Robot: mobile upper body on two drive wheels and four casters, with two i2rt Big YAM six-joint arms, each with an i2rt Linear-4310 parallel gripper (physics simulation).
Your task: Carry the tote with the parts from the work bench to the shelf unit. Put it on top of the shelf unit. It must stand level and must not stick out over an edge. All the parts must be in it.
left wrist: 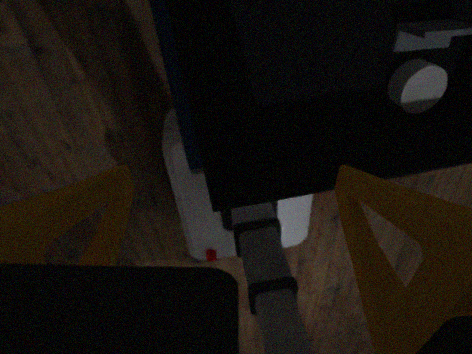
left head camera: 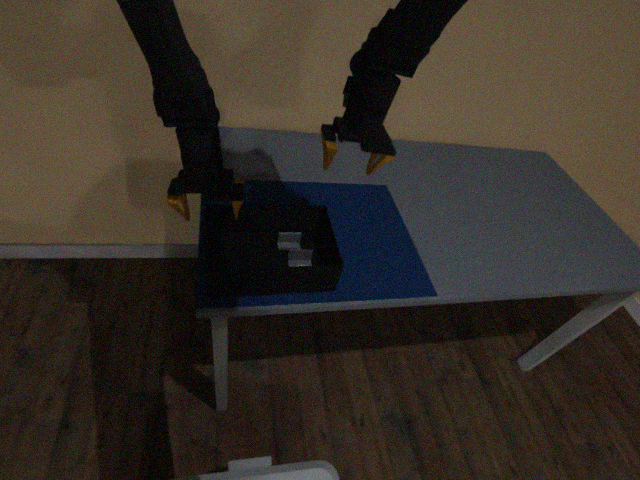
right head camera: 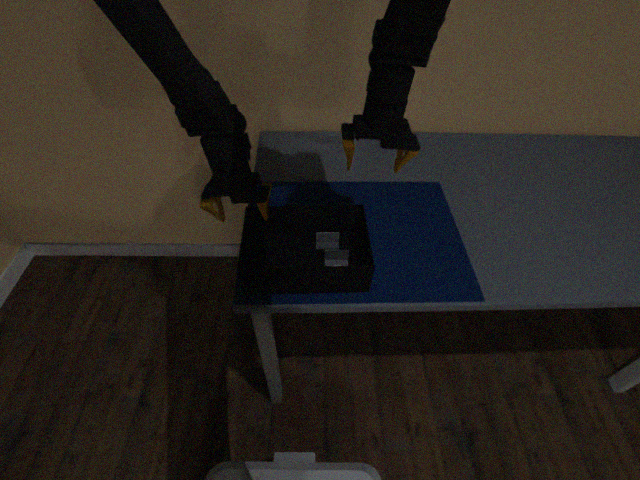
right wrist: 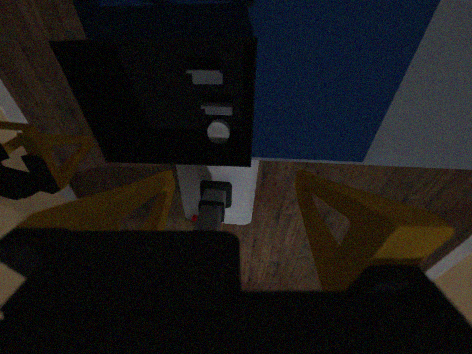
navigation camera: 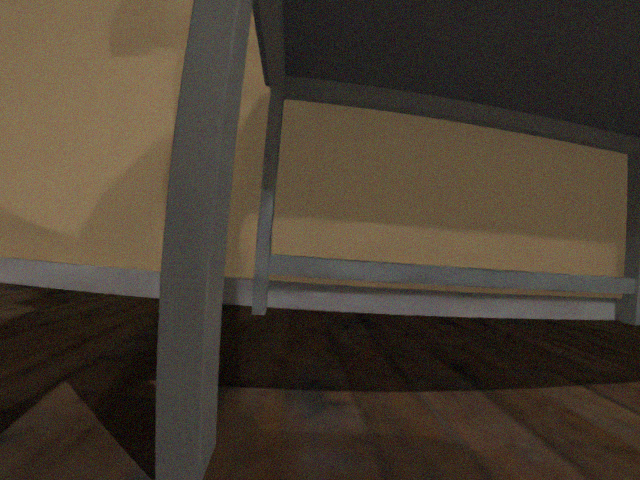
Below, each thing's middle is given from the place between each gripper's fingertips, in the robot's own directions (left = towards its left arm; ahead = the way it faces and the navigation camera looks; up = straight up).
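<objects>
From my right hand, the round part (left wrist: 417,85) is 60 mm to the left, 60 mm behind and 270 mm below. The black tote (left head camera: 242,258) is 130 mm to the left of that same right hand, 10 mm behind it and 240 mm below it.
The round part is 210 mm to the right of my left hand, 40 mm behind it and 150 mm below it. As for the black tote, my left hand is 20 mm short of it, 130 mm to the left of it and 120 mm above it. Going by their middles, of the things named here the tote is the nearest to my left hand; by its middle, the tote is also nearer to my left hand than to my right hand.
</objects>
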